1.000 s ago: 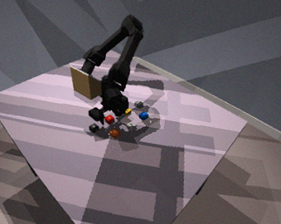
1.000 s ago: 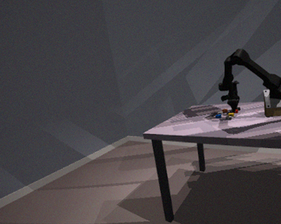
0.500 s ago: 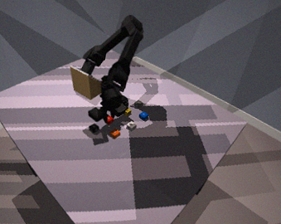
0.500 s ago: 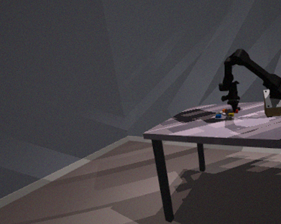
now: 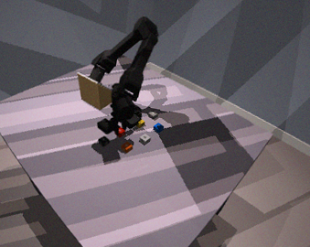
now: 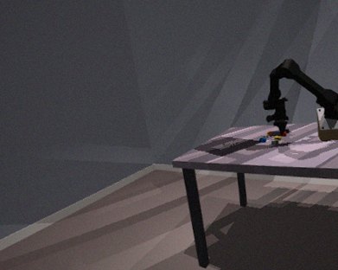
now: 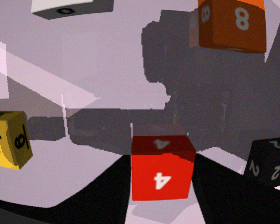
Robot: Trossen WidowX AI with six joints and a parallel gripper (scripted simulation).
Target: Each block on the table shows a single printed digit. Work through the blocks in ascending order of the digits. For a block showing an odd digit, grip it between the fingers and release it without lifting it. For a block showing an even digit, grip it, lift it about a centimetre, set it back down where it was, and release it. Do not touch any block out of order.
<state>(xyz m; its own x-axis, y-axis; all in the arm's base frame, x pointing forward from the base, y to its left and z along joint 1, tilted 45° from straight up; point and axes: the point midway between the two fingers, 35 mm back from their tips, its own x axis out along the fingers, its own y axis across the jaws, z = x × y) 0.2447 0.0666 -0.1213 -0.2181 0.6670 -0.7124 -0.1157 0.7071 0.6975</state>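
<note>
The yellow block is 100 mm to the left of my gripper tip. The rest, counted from my gripper tip: orange block (80 mm ahead, 30 mm to the right); black block (80 mm to the right); red block (right at my gripper tip).
</note>
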